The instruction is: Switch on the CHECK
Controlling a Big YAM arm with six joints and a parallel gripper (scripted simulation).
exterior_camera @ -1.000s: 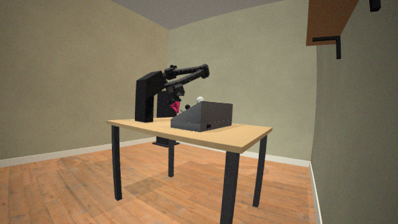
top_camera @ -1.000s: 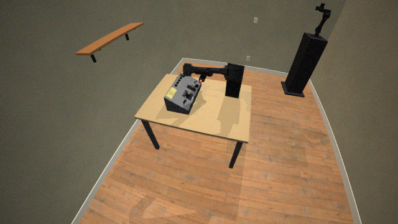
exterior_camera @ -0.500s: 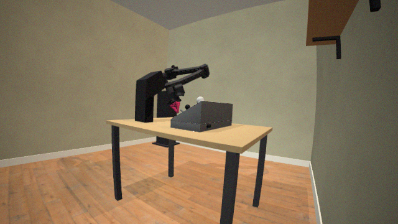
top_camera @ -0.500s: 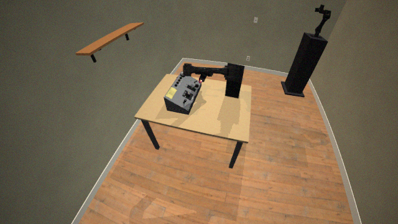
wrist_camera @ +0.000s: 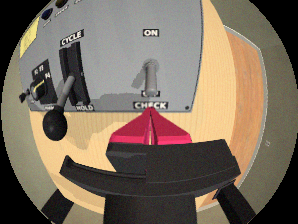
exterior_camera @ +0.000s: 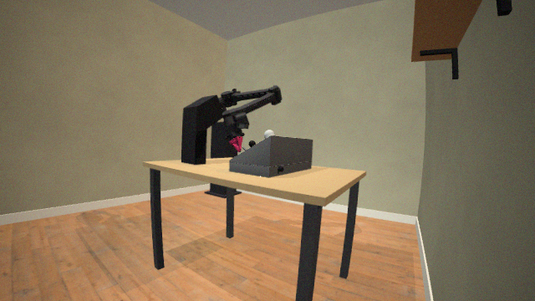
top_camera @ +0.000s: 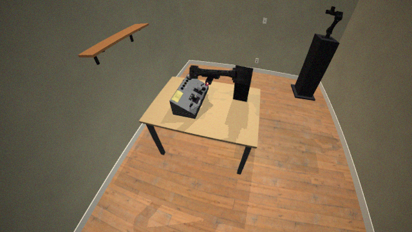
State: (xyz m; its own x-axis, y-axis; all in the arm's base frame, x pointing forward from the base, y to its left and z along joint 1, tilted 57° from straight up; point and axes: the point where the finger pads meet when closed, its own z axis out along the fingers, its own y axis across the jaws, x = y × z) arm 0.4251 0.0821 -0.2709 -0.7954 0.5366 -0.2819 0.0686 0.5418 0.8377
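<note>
My gripper is now 30 mm short of the lever, 120 mm to the right of it and 10 mm below it. Also, from my hand: grey console 100 mm ahead, 170 mm to the left, 20 mm below; rotary selector 70 mm ahead, 220 mm to the left.
</note>
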